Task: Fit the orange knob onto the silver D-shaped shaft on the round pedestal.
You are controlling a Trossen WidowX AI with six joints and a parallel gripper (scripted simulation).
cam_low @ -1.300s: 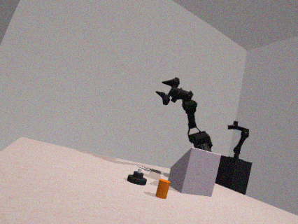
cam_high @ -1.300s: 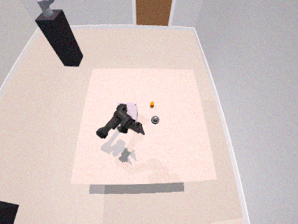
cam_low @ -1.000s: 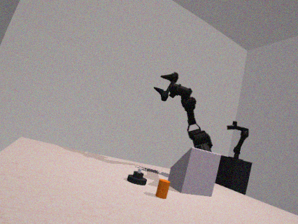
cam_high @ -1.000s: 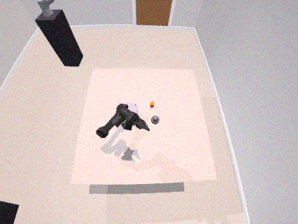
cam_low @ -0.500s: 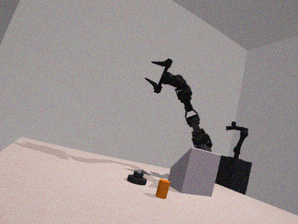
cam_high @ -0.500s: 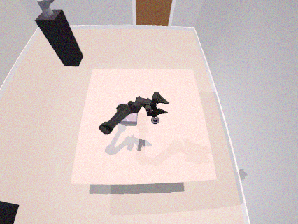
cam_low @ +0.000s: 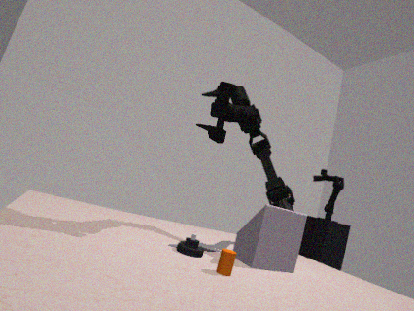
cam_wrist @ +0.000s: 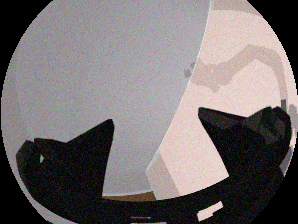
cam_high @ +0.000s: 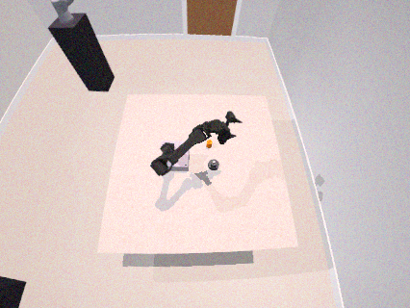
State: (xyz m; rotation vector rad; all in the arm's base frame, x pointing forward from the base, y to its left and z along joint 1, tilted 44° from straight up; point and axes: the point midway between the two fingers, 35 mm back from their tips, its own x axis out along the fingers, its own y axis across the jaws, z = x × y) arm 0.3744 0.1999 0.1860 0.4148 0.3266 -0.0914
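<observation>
Right now the orange knob is 15 cm behind my gripper tip, 11 cm to the left of it and 38 cm below it. The rest, counted from my gripper tip: round pedestal: 10 cm behind, 5 cm to the right, 39 cm below.
</observation>
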